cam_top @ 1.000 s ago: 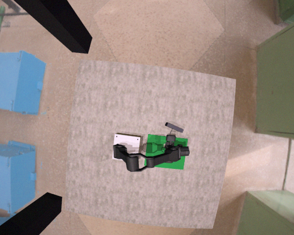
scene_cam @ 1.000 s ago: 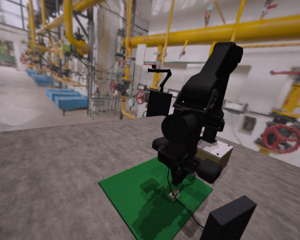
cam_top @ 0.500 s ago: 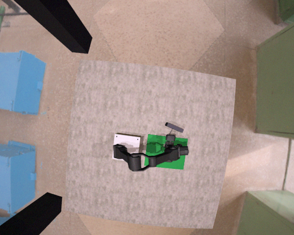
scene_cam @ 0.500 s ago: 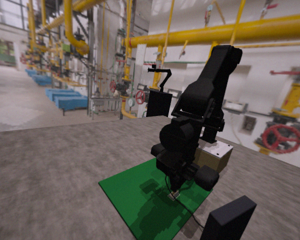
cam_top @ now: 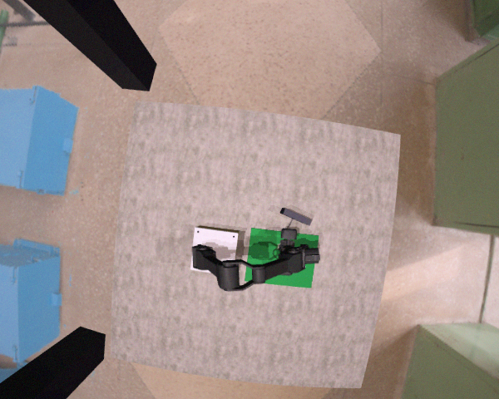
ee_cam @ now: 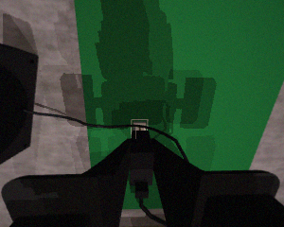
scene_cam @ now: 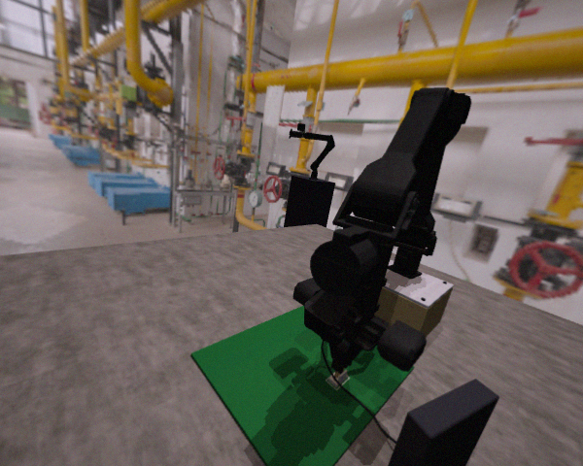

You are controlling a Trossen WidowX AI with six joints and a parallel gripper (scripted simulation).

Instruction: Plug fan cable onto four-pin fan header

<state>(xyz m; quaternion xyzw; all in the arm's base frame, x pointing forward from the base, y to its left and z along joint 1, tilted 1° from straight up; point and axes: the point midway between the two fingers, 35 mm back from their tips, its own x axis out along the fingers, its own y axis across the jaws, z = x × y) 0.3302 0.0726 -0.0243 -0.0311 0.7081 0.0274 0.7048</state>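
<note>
The four-pin header lies 1 cm behind my gripper tip and 4 cm below it. Round my gripper tip: black fan (1 cm ahead, 13 cm to the left, 2 cm above); then green board (5 cm to the right, 6 cm below); then black fan plug (1 cm behind, 1 cm above).
</note>
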